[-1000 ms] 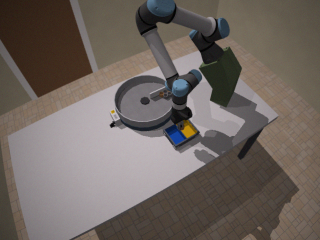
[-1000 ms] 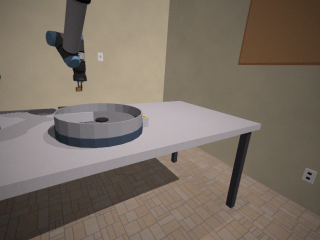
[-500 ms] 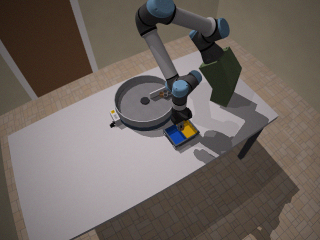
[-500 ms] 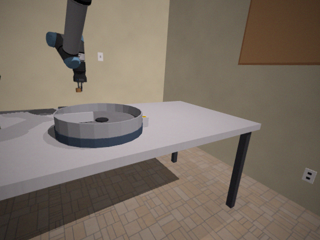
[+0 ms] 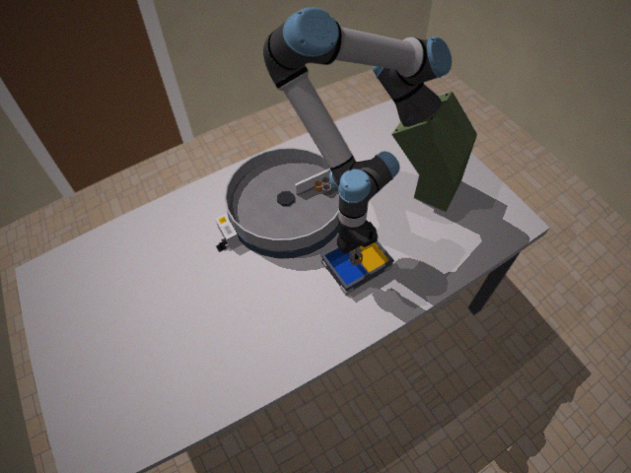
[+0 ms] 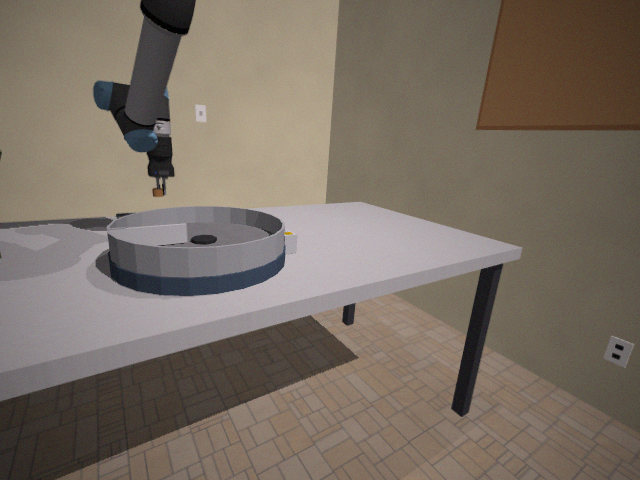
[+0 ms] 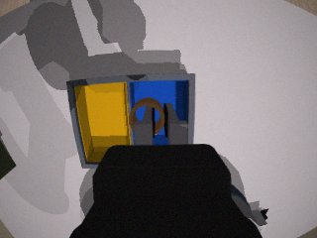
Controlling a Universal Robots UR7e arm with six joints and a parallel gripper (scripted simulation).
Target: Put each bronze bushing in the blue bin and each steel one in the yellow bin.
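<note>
The blue bin lies 11 cm below my hand, 5 cm behind it and 3 cm to the right of it. Round my hand: grey turntable (37 cm to the right, 8 cm below, 4 cm behind).
</note>
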